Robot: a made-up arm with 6 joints.
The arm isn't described. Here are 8 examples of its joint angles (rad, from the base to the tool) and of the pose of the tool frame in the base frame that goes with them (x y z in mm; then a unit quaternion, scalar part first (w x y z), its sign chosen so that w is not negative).
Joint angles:
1: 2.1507 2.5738 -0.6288 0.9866 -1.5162 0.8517
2: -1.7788 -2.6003 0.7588 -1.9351 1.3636 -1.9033
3: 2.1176 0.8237 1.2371 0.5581 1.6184 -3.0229
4: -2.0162 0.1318 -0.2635 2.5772 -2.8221 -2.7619
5: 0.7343 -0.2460 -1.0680 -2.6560 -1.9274 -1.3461
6: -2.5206 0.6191 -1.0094 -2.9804 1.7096 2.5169
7: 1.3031 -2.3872 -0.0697 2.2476 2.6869 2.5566
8: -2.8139 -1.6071 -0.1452 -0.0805 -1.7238 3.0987
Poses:
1: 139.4 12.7 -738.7 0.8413 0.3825 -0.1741 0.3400
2: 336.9 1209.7 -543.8 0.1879 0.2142 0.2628 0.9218
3: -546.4 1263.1 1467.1 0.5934 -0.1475 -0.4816 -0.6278
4: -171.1 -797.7 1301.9 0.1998 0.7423 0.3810 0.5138
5: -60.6 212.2 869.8 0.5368 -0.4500 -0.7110 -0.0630
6: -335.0 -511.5 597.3 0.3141 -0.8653 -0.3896 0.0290
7: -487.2 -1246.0 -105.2 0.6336 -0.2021 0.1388 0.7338
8: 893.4 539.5 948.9 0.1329 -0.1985 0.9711 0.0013
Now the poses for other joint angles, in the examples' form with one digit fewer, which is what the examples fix.
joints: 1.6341 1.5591 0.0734 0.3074 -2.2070 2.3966
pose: 135 1243 -288 0.790 0.153 -0.416 -0.424
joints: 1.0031 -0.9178 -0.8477 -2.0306 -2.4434 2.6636
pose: -200 -129 862 0.056 -0.208 0.649 -0.729
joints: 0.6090 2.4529 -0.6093 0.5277 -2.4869 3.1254
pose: 163 -122 -677 0.350 -0.879 -0.202 -0.254
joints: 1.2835 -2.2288 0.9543 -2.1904 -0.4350 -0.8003
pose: -560 -1437 -180 0.449 0.081 0.157 -0.876
